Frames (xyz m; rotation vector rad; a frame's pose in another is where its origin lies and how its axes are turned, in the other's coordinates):
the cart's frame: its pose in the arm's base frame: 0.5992 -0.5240 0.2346 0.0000 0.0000 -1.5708
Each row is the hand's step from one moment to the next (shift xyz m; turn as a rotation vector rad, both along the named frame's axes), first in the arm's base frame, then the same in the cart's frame.
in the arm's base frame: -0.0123 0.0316 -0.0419 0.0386 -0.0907 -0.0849
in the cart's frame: -0.0316 -0.0123 -0.0419 0.0907 0.0386 -0.0849
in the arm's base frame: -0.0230 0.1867 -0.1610 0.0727 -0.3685 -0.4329
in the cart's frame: -0.1867 -0.0230 -0.1610 0.3685 0.0727 -0.4329
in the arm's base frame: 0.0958 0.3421 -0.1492 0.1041 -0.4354 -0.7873
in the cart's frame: -0.3421 0.0958 -0.1492 0.4354 0.1041 -0.7873
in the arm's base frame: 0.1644 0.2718 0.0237 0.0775 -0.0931 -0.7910
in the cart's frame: -0.2718 0.1644 0.0237 0.0931 0.0775 -0.7910
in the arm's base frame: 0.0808 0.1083 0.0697 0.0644 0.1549 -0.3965
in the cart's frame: -0.1083 0.0808 0.0697 -0.1549 0.0644 -0.3965
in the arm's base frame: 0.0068 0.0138 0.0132 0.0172 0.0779 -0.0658
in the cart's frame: -0.0138 0.0068 0.0132 -0.0779 0.0172 -0.0658
